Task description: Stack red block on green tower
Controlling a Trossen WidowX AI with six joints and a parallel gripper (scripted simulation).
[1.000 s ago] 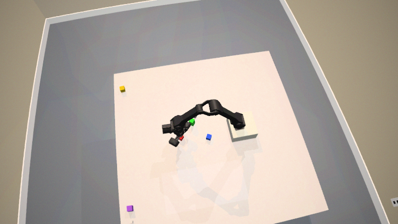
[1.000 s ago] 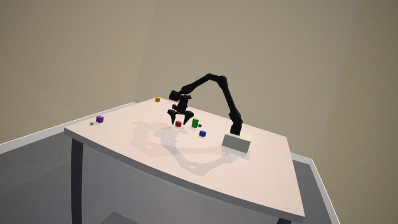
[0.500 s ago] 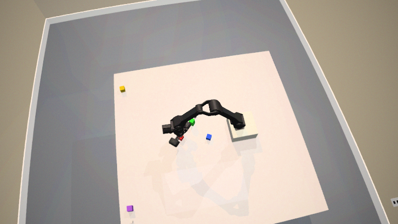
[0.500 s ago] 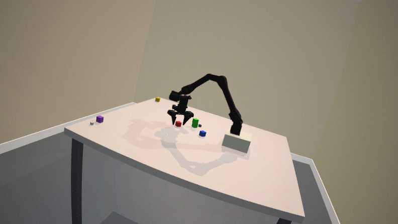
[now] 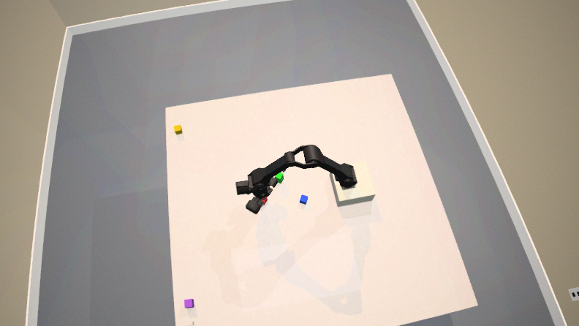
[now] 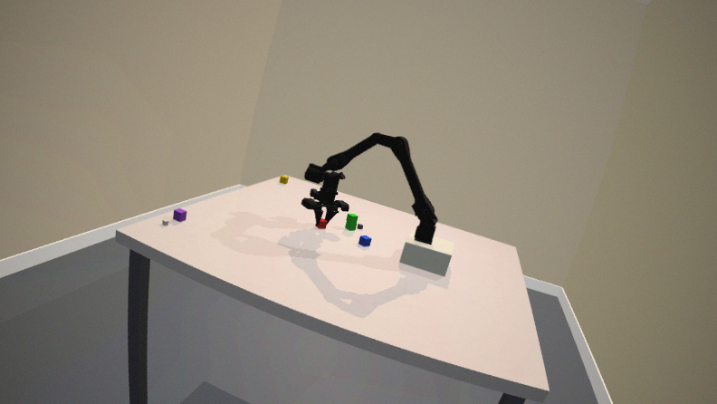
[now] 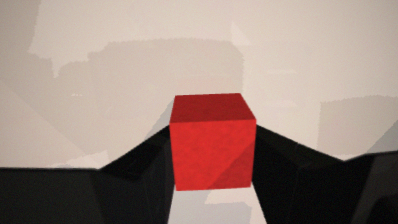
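Right now my gripper tip is 140 mm to the left of the grey cube and 130 mm past it. Round my gripper tip: purple block (400 mm to the left, 400 mm ahead, 10 mm above); red block (10 mm above); blue block (190 mm behind, 40 mm to the left, 10 mm above).
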